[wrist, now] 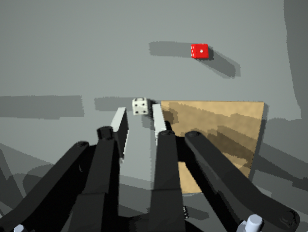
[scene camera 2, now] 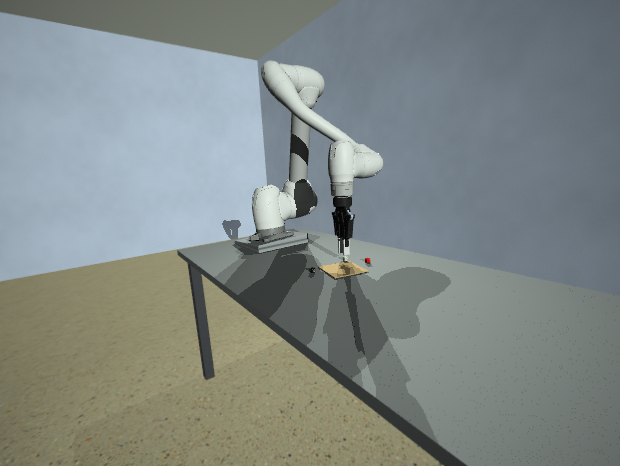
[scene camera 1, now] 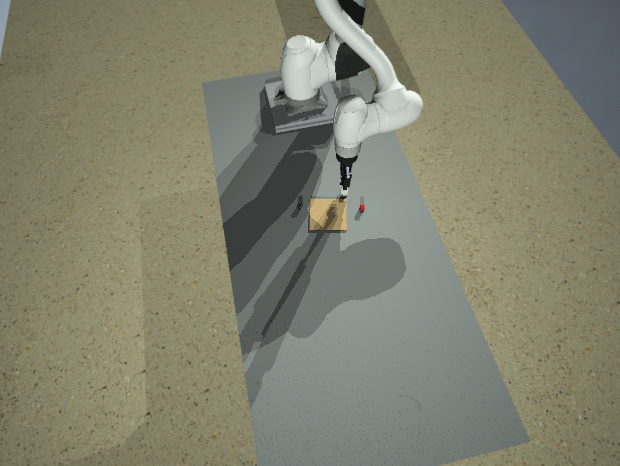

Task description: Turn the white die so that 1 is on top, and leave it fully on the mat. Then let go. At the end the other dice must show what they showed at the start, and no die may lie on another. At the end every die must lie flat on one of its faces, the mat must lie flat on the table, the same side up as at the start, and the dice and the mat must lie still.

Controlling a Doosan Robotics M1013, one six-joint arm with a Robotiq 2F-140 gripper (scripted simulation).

Labels:
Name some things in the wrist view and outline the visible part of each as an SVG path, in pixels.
The gripper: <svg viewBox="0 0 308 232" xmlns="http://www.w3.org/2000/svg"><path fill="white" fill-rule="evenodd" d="M300 216L293 209L263 194L201 132L189 131L185 133L185 137L176 136L170 122L164 121L160 104L154 104L153 114L157 151L150 213L133 217L119 216L120 164L123 164L129 134L126 107L118 108L111 126L103 126L97 129L97 144L89 146L87 141L75 143L33 187L18 206L0 218L0 232L61 232L72 211L73 214L67 232L203 232L184 218L178 161L185 162L187 169L227 232L295 232L300 223Z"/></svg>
A tan mat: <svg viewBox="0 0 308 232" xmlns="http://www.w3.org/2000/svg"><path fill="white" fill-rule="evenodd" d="M179 162L182 194L202 192L187 169L185 162ZM161 101L164 121L170 122L176 136L185 137L185 133L189 131L201 132L248 178L258 141L264 102Z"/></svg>

